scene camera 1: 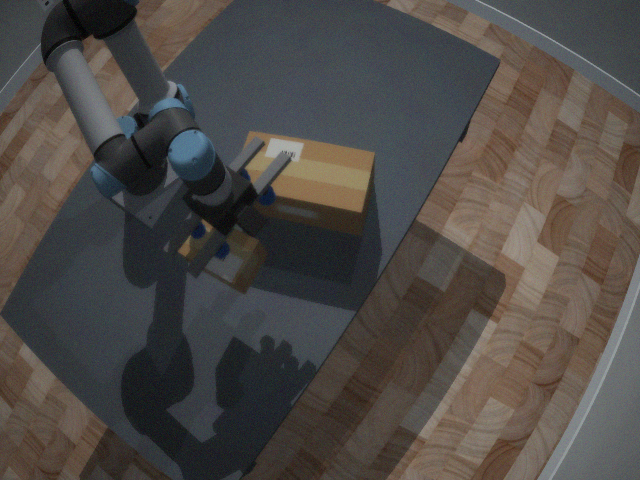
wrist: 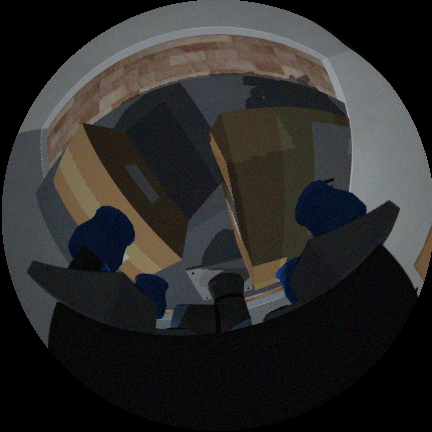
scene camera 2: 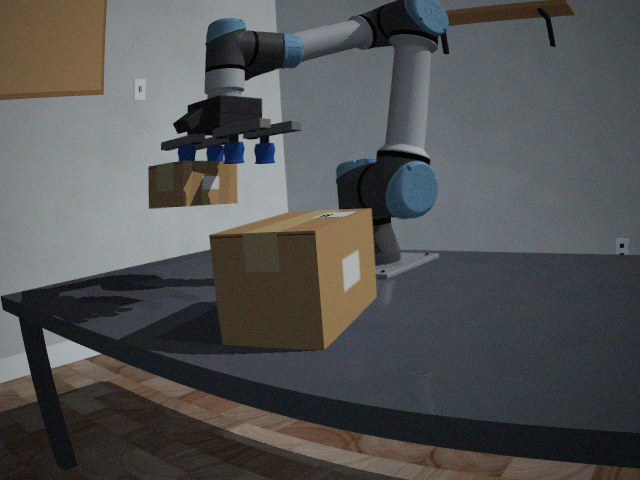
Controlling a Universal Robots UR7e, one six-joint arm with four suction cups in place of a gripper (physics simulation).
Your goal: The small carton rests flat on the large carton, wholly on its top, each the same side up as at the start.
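Places are measured from the arm's base along level axes (x left, y ahead, z down), in centimetres.
Pixels of known places: hand, tool point: [wrist: 214, 251] [scene camera 2: 224, 166]; arm's base, link origin: [wrist: 225, 283].
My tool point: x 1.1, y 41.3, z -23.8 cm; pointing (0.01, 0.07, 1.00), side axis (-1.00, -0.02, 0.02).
Ahead of a thing's pixels: the offset from my tool point to its top centre. Level surfaces: height alone.
My gripper [scene camera 1: 232, 213] [scene camera 2: 225, 150] [wrist: 217, 255] has four blue suction cups. Two cups at one end hold the small carton @(dz -1.8, dx -7.1, dy +2.2 cm) [scene camera 1: 249, 248] [scene camera 2: 168, 187] [wrist: 255, 200] by its top, beside its pale label. The small carton hangs level in the air, beside the large carton and not over it. The large carton @(dz +9.2, dx +19.1, dy +1.9 cm) [scene camera 1: 330, 175] [scene camera 2: 268, 304] [wrist: 115, 165] stands upright on the table, tape and barcode label up. In scene camera 2 the small carton's underside shows a little higher than the large carton's top. The other two cups are bare; in scene camera 1 they overlap the large carton's near left edge.
The dark table @(dz +24.7 cm) [scene camera 1: 330, 77] [scene camera 2: 491, 330] carries the arm's base plate [scene camera 2: 408, 264] [wrist: 200, 280] behind the large carton. Shadows of the arm and cartons fall across the table. A wall shelf [scene camera 2: 506, 12] and a brown board [scene camera 2: 51, 46] are on the walls.
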